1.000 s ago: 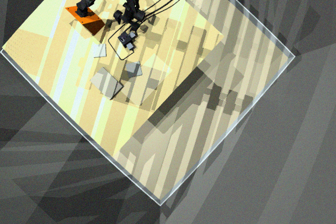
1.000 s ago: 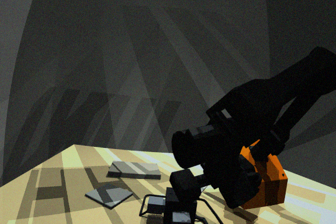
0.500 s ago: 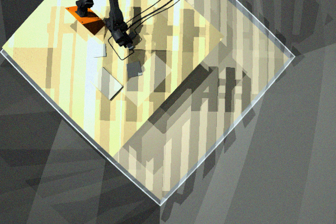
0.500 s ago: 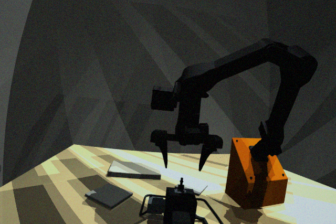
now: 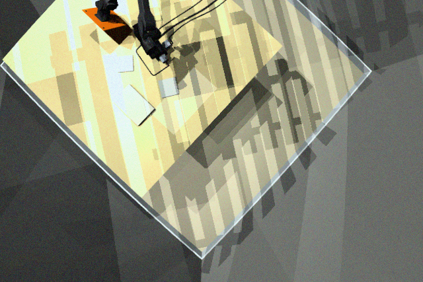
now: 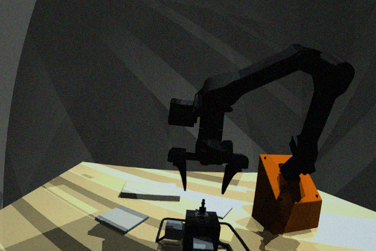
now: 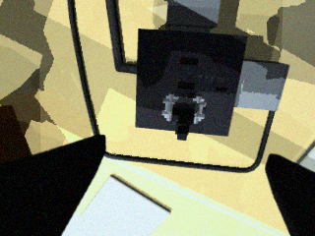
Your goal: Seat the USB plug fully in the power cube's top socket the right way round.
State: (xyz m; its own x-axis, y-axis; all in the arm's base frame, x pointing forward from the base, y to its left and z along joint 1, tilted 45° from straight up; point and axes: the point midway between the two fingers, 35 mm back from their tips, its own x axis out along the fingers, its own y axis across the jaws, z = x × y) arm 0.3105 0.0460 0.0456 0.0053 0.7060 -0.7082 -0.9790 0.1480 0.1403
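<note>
Now: gripper tip 4 cm above the dark USB plug. The rest, counted from my gripper tip: plate 20 cm ahead, 13 cm below, 9 cm to the right.
</note>
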